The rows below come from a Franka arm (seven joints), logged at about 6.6 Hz.
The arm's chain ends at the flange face. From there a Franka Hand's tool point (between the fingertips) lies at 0.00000 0.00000 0.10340 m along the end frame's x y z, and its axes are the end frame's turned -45 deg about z.
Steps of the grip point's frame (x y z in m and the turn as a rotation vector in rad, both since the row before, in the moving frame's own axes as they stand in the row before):
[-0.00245, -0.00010, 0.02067, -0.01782, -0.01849, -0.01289]
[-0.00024, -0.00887, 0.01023, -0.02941, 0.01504, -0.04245]
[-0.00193, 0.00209, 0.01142, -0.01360, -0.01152, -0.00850]
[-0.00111, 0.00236, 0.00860, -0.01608, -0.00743, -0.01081]
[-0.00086, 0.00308, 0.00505, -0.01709, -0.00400, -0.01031]
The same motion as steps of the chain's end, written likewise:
[-0.00177, -0.00099, 0.02070, -0.02568, -0.00047, -0.01289]
[-0.00971, -0.00708, 0.01029, -0.01016, 0.03143, -0.04245]
[-0.00005, 0.00101, 0.01144, -0.01776, 0.00147, -0.00850]
[0.00024, 0.00074, 0.00862, -0.01662, 0.00612, -0.01081]
[0.00060, 0.00125, 0.00507, -0.01491, 0.00926, -0.01031]

